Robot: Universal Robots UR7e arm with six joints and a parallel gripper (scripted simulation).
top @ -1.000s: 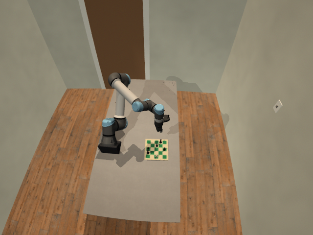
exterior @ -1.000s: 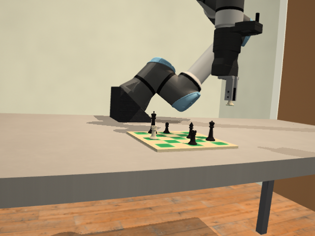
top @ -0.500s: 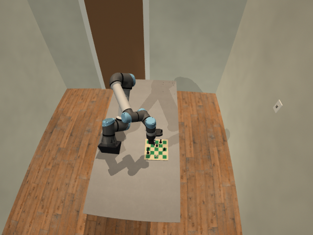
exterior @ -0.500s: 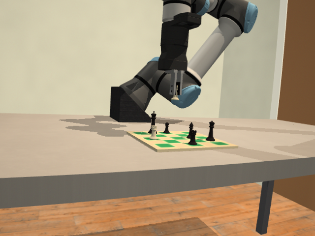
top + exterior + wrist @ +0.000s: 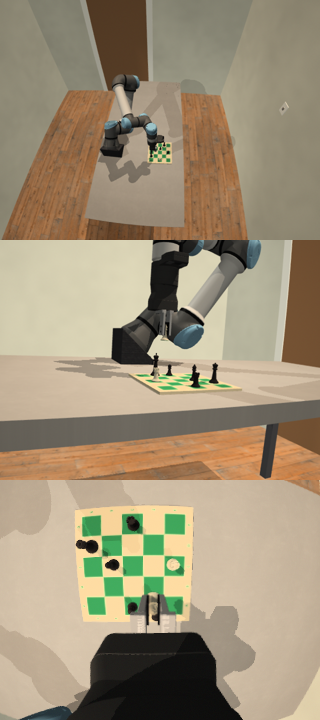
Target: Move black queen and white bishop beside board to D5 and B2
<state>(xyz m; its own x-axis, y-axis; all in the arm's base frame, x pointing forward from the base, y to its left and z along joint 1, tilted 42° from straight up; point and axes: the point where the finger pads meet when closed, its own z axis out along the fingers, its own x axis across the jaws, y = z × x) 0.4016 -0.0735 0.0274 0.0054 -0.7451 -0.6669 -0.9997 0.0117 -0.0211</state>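
My gripper is now 4 cm past the black king and 10 cm above it. From my hand the other things lie so: chessboard: 4 cm ahead, 4 cm to the left, 13 cm below; black queen: 8 cm ahead, 11 cm to the left, 11 cm below; black pawn: 4 cm behind, 4 cm to the left, 12 cm below.
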